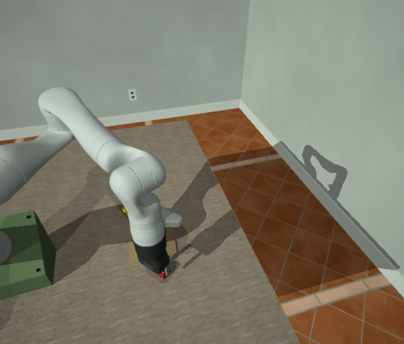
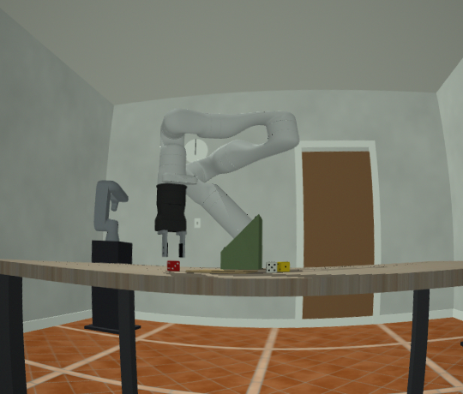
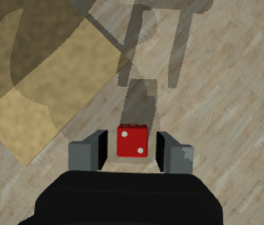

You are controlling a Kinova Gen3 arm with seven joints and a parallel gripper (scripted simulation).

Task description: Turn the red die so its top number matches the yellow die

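The red die is 40 mm below my hand. Also, from my hand: tan mat 120 mm to the left, 50 mm below, 20 mm behind; white die 240 mm to the left, 40 mm below, 10 mm behind; yellow die 260 mm to the left, 80 mm behind, 40 mm below.
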